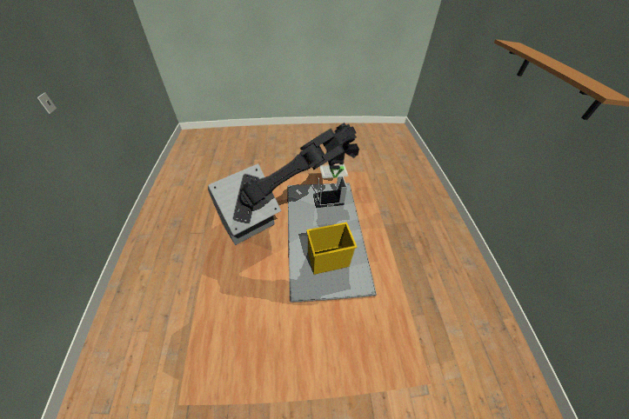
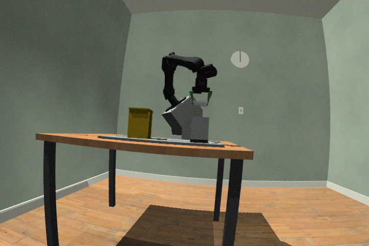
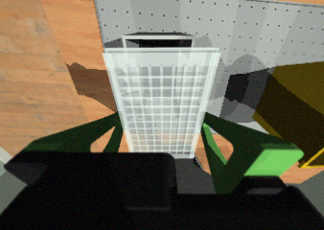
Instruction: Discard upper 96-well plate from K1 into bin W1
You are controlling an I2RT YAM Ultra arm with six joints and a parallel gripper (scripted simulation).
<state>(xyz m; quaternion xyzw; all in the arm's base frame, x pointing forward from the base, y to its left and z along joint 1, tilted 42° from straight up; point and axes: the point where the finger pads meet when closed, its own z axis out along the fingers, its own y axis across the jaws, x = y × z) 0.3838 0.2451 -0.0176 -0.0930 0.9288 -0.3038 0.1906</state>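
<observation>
My gripper is now 370 mm to the left of the yellow plastics bin, 130 mm above it and 50 mm past it.
</observation>
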